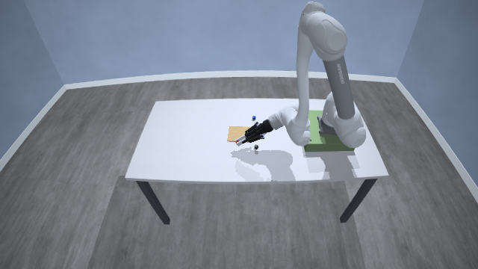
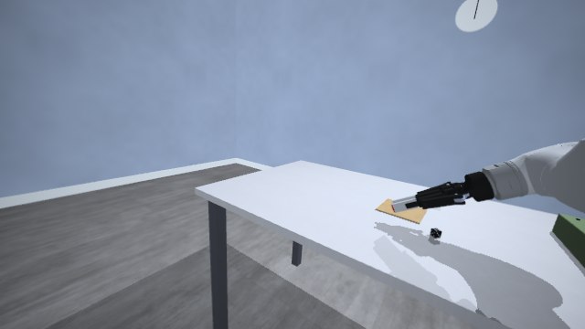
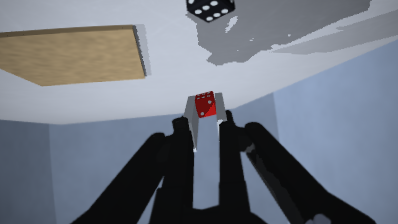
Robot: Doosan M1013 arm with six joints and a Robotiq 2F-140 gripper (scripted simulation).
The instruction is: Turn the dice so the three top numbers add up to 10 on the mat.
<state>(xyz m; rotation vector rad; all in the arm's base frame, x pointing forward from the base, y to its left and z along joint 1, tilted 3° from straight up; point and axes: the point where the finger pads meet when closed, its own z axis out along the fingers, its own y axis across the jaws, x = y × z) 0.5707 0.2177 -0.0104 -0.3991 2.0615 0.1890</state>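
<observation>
My gripper is now 9 cm past the black die, 6 cm above it and 2 cm to the left of it. From my hand the other things lie so: blue die (29 cm to the right, 6 cm below, 4 cm behind); tan mat (13 cm to the right, 7 cm below, 4 cm ahead); red die (2 cm below, 2 cm ahead, 1 cm to the left).
</observation>
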